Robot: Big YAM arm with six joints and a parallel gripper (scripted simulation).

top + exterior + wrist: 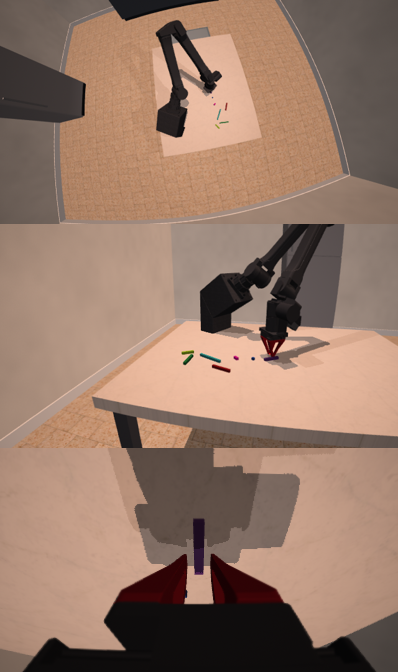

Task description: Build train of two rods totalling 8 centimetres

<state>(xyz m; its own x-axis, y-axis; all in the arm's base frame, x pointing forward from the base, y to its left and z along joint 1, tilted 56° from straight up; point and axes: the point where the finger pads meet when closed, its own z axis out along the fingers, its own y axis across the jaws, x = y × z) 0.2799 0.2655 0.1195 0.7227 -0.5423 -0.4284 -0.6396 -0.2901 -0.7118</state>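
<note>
My gripper is now 20 mm above the purple rod. The rest, counted from my hand: red rod (170 mm ahead, 130 mm to the right, 20 mm below); then magenta rod (60 mm ahead, 120 mm to the right, 20 mm below); then blue rod (30 mm ahead, 60 mm to the right, 20 mm below).
</note>
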